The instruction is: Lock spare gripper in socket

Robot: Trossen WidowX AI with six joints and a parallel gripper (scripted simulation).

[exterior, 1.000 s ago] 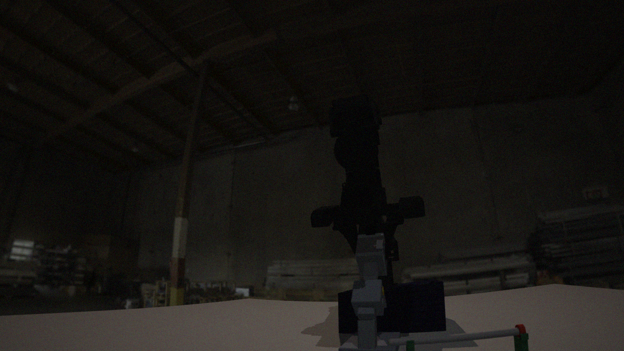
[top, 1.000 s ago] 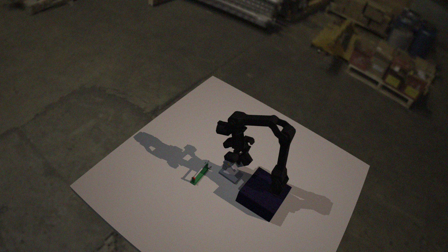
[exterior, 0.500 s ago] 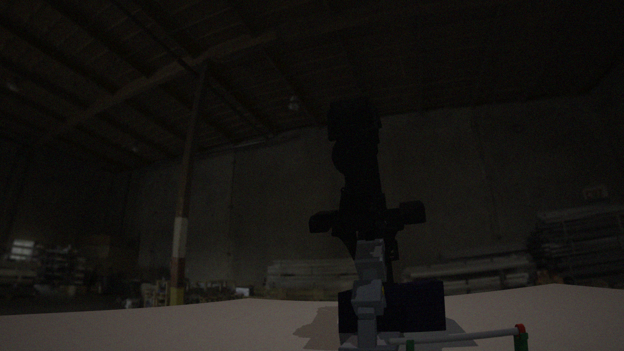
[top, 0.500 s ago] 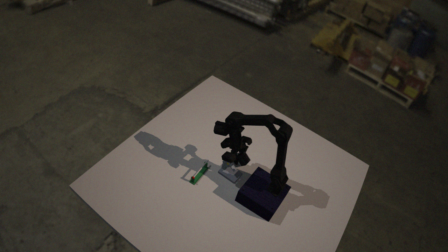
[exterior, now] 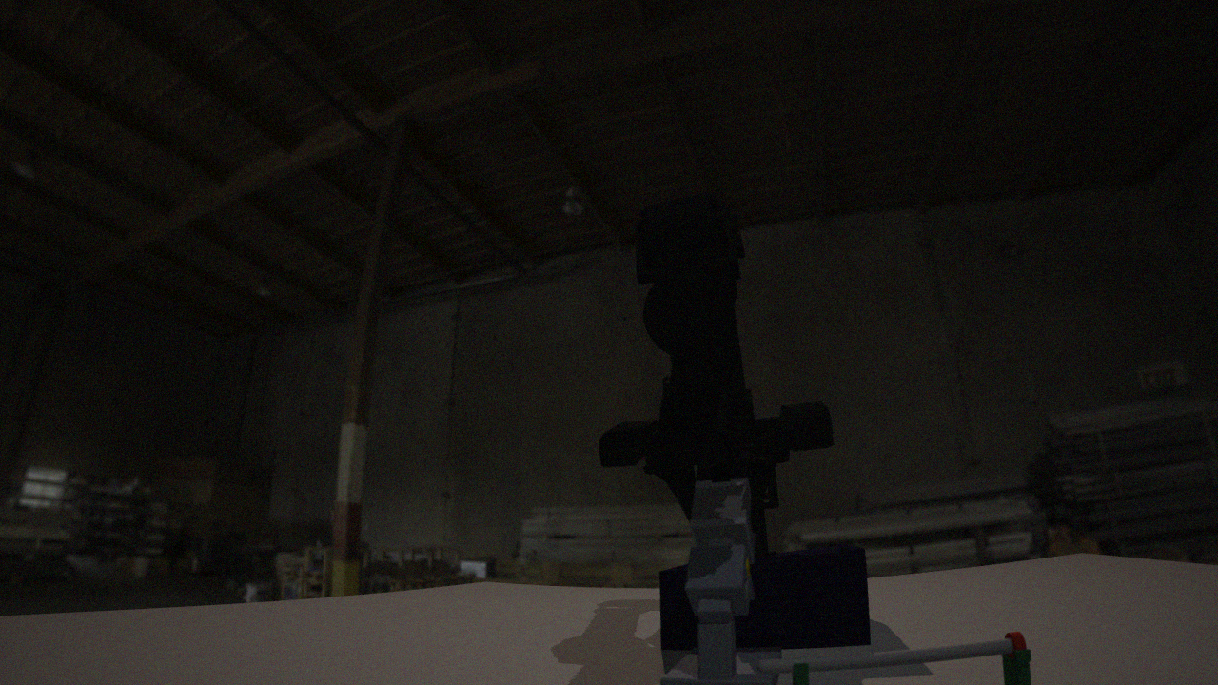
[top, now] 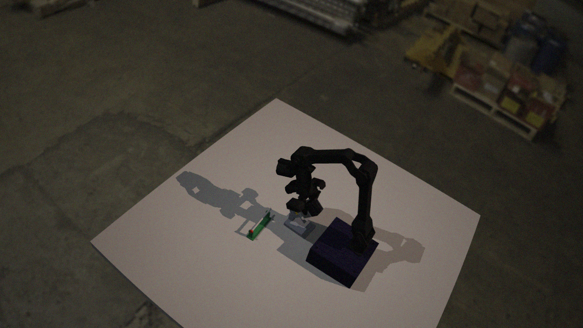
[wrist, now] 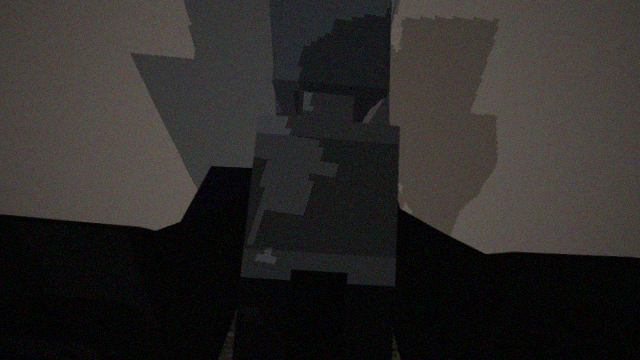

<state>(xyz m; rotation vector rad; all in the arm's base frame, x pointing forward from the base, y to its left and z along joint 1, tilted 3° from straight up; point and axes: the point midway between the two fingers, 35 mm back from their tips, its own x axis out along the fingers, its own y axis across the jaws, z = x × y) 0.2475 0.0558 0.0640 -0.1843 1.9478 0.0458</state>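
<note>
The green stand is 14 cm to the left of my gripper tip, 12 cm ahead of it and 10 cm below it. Round my gripper tip: grey mount: 7 cm below, 3 cm ahead, 1 cm to the left; spare gripper: 1 cm ahead, 1 cm above.
</note>
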